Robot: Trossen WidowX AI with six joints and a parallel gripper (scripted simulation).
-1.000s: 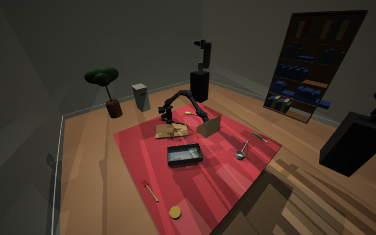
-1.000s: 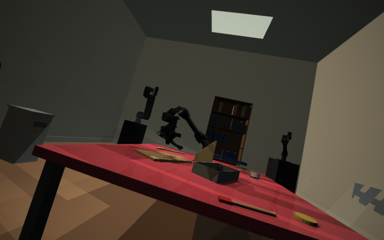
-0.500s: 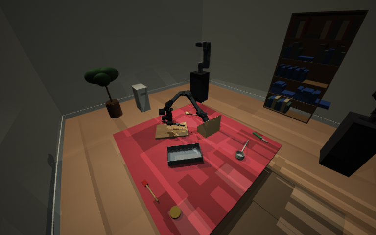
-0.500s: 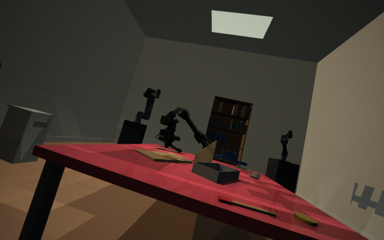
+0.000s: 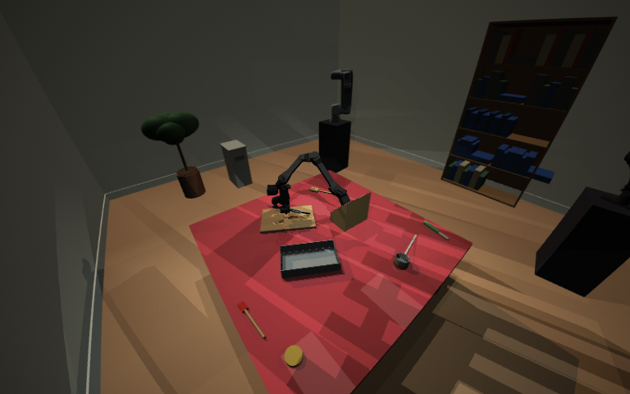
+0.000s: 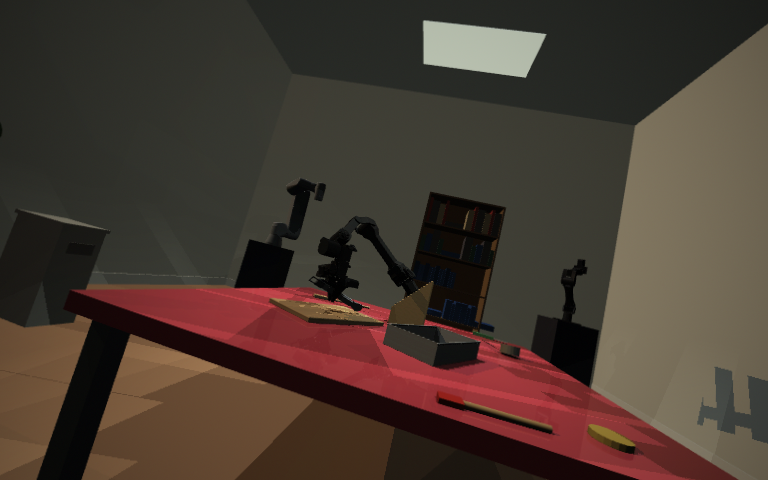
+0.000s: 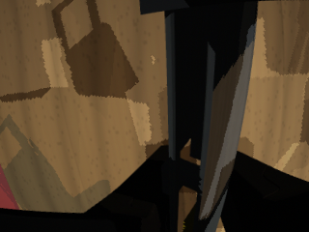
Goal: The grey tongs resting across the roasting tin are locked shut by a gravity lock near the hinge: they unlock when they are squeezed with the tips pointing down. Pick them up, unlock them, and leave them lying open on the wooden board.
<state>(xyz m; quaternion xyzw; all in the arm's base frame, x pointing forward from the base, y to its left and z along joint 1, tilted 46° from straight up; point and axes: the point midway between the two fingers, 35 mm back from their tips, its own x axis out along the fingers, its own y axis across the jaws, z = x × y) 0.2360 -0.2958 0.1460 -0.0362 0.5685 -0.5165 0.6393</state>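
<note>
My gripper tip is 1 cm to the right of the wooden board and 4 cm above it. From my gripper tip the other things lie so: red-headed spatula 55 cm ahead, 40 cm to the left, 4 cm below; roasting tin 15 cm ahead, 37 cm to the left, 2 cm below.
</note>
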